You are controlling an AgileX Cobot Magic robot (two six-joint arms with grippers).
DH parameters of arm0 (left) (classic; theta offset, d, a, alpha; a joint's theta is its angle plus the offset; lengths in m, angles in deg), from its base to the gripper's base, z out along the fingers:
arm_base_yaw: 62.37 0.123 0 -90
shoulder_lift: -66.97 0 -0.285 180
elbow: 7.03 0 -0.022 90
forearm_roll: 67.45 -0.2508 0 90
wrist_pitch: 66.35 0 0.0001 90
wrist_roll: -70.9 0.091 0 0
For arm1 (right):
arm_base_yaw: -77.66 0.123 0 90
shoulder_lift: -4.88 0 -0.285 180
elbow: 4.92 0 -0.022 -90
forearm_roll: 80.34 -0.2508 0 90
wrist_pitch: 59.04 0 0.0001 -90
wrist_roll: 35.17 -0.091 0 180
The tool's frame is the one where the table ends.
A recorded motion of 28 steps. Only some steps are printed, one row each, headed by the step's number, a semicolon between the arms.
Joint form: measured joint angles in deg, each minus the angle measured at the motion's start. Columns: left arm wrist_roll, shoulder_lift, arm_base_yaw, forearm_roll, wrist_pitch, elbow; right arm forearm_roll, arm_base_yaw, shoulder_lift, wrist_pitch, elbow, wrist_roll.
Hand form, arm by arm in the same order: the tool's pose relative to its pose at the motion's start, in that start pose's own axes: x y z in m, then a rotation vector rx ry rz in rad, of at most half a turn. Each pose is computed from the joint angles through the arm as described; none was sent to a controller.
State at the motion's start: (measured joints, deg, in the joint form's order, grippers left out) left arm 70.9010 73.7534 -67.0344 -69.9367 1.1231 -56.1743; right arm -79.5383 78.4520 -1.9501 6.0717 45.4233 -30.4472
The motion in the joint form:
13: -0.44 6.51 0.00 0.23 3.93 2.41; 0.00 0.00 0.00 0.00 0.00 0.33
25: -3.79 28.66 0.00 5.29 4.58 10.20; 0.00 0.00 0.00 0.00 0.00 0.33
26: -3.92 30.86 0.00 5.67 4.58 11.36; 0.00 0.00 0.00 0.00 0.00 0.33
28: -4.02 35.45 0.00 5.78 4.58 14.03; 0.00 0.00 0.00 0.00 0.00 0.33
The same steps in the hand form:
13: -0.0110 -0.0002 0.0032 0.0043 0.1401 -0.0063; 0.0000 0.0000 0.0000 0.0000 0.0000 -0.0058
25: -0.0661 -0.0082 0.0345 0.0725 0.4049 -0.0978; 0.0000 0.0000 0.0000 0.0000 0.0000 -0.0058
26: -0.0728 -0.0088 0.0380 0.0771 0.4234 -0.1033; 0.0000 0.0000 0.0000 0.0000 0.0000 -0.0058
28: -0.0875 -0.0090 0.0460 0.0770 0.4570 -0.1060; 0.0000 0.0000 0.0000 0.0000 0.0000 -0.0058

